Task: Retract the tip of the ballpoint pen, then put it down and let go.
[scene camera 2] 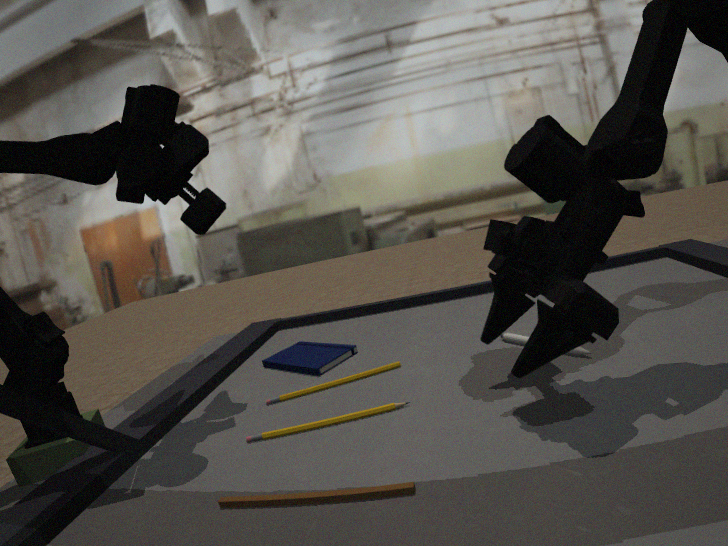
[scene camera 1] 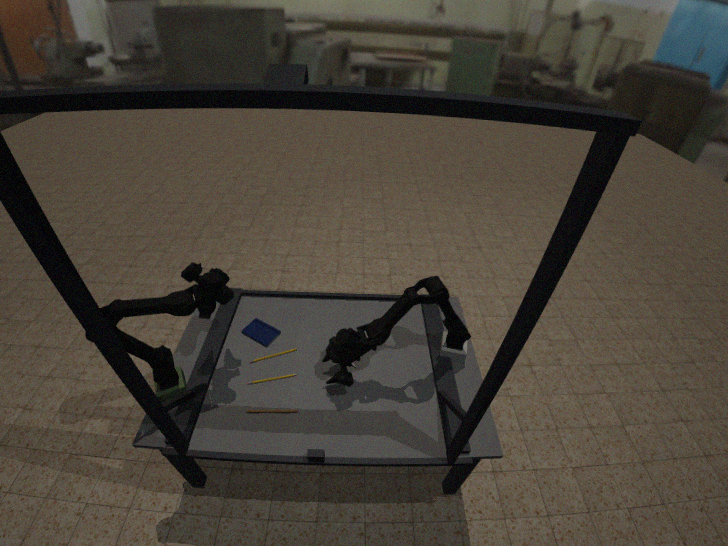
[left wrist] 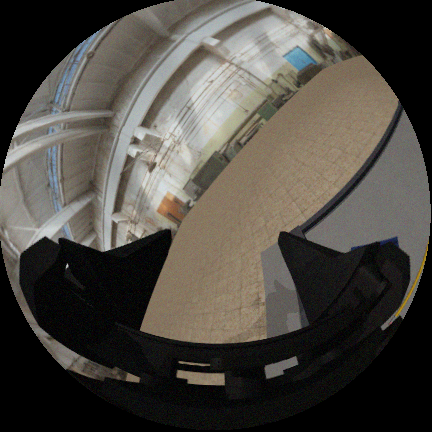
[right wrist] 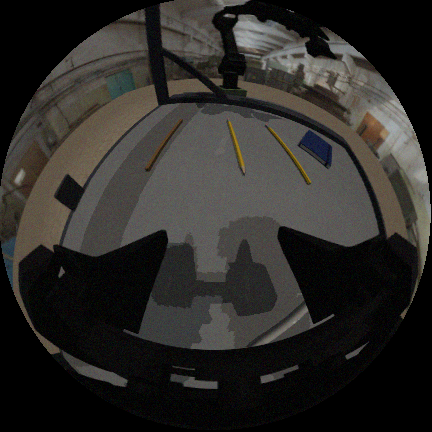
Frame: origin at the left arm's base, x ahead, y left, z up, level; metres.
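Seen in the pictures: left gripper, fingertip midpoint: [scene camera 2: 185,189] [left wrist: 226,236]; right gripper, fingertip midpoint: [scene camera 2: 498,357] [scene camera 1: 324,372] [right wrist: 223,234]; left arm's base, origin of the base link: [scene camera 1: 168,380] [right wrist: 229,87]; right arm's base, origin of the base link: [scene camera 1: 454,342].
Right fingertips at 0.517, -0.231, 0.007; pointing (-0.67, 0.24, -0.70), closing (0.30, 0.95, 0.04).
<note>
Offsets run from my right fingertips to a thing's middle, as dx, dy, dz.
The white ballpoint pen {+0.116, +0.060, -0.041} [scene camera 2: 517,339] [right wrist: 282,324] lies on the grey table top. In scene camera 2 its middle is hidden behind a finger of my right gripper; in the right wrist view it shows at the lower right, partly covered by the finger and the gripper body. Whether its writing tip is out cannot be told. My right gripper [scene camera 1: 326,371] [scene camera 2: 501,357] [right wrist: 223,234] is open and empty, pointing down over the table close to the pen. My left gripper [left wrist: 226,236] is open and empty, raised near the table's far left corner.
A blue notebook {-0.136, +0.328, -0.041} [scene camera 1: 261,332] [scene camera 2: 309,357] [right wrist: 317,148], two yellow pencils {-0.133, +0.192, -0.043} [scene camera 1: 274,355] {-0.171, +0.092, -0.043} [scene camera 1: 272,379] and a brown stick {-0.221, -0.030, -0.043} [scene camera 1: 272,410] [scene camera 2: 317,495] [right wrist: 164,145] lie left of my right gripper in scene camera 1. Dark frame posts [scene camera 1: 546,252] rise at the table's sides.
</note>
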